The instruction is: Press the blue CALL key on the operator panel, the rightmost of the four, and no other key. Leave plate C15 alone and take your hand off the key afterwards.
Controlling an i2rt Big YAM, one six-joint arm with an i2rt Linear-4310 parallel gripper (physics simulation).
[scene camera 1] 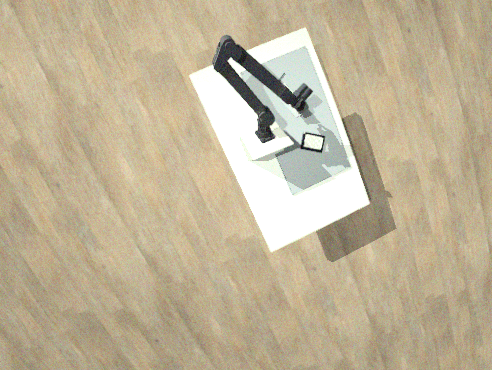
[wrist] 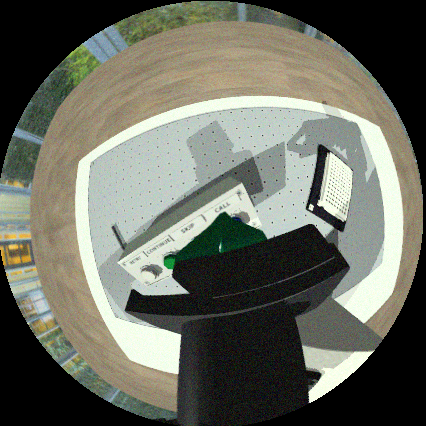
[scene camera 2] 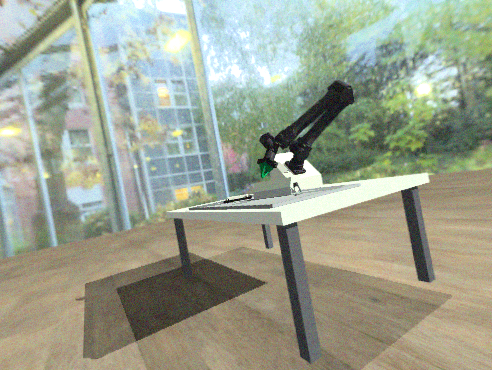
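Observation:
The operator panel shows a white face labelled RETRY, CONTINUE, SKIP and CALL in the wrist view. Part of the blue CALL key shows at its right end, just beyond the green fingers. The green CONTINUE key and white RETRY key show at the left; the SKIP key is hidden behind the fingers. My gripper is shut and empty, tips pointing down. It appears above the panel in scene camera 2, apart from it. Plate C15 sits in a black holder.
The panel and plate holder stand on a grey perforated board on the white table. The arm's white base box stands behind the board. A thin dark upright is near the panel's RETRY end.

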